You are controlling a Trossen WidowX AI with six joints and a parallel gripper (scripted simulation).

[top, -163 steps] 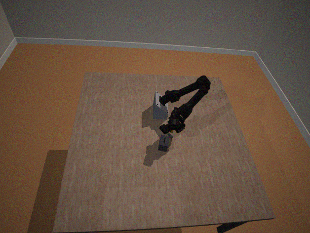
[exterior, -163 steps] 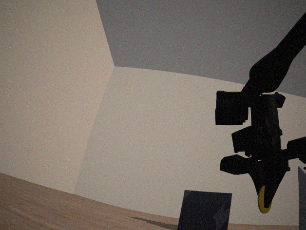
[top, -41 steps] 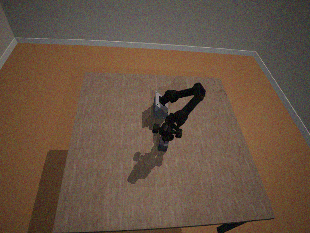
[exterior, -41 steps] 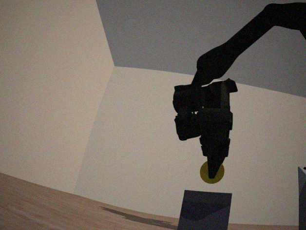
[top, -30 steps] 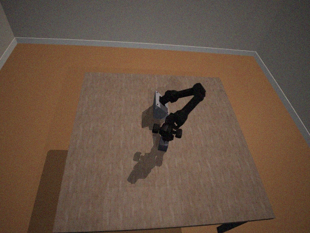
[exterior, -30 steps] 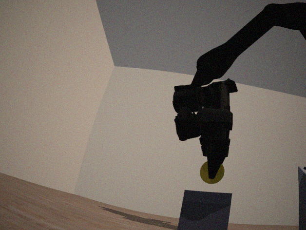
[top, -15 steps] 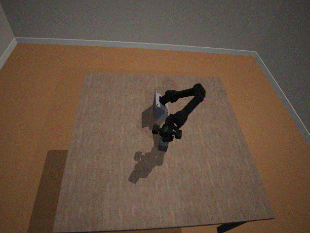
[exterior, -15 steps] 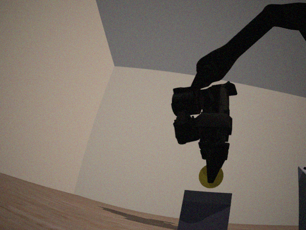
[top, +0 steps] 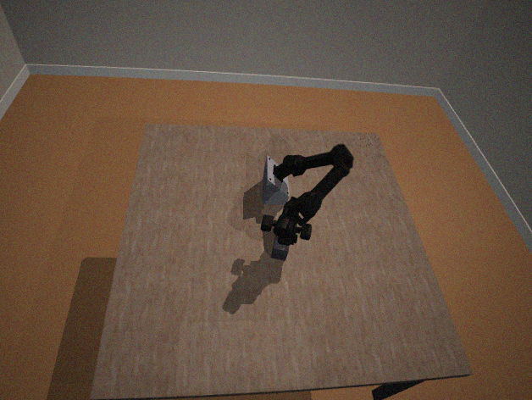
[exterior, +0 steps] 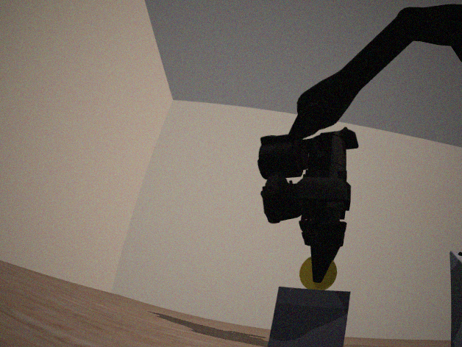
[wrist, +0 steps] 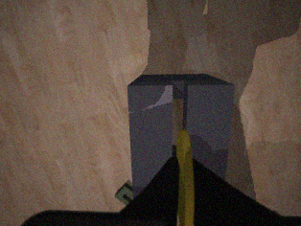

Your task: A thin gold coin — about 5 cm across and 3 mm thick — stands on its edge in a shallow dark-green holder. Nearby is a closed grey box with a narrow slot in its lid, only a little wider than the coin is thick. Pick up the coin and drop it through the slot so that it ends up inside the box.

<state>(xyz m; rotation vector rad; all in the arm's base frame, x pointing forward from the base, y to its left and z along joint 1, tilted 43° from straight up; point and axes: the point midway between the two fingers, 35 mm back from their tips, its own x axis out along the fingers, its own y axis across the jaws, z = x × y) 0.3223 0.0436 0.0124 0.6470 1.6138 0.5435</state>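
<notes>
The gold coin is right at my gripper tip.
</notes>
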